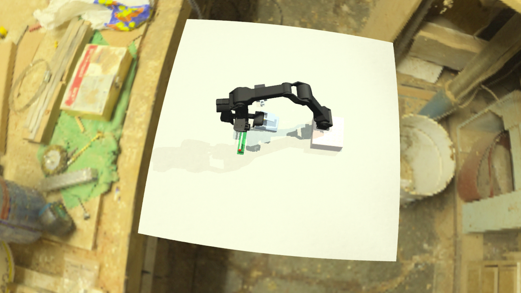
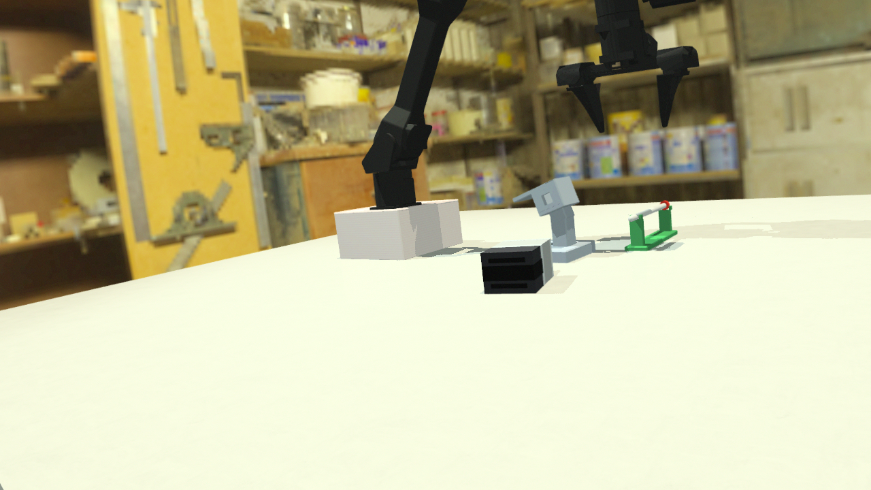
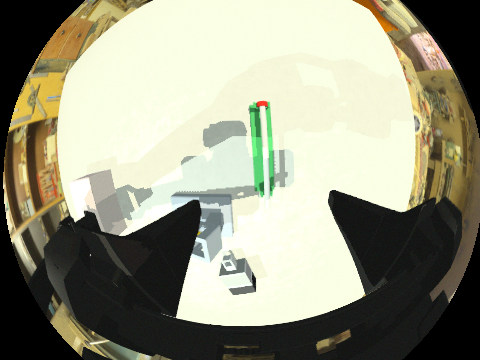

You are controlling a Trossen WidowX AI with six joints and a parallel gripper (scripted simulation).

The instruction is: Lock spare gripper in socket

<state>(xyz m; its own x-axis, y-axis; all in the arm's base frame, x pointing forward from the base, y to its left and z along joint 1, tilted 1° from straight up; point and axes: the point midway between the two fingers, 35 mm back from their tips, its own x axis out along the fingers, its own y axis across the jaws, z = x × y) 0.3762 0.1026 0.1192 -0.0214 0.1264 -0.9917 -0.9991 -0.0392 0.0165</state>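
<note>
Right now the spare gripper is 230 mm to the right of my gripper tip, 140 mm below it and 40 mm behind it. From my gripper tip the other things lie so: green cradle 140 mm below, 20 mm to the left, 10 mm ahead; grey mount 110 mm below, 90 mm to the right, 90 mm behind.
</note>
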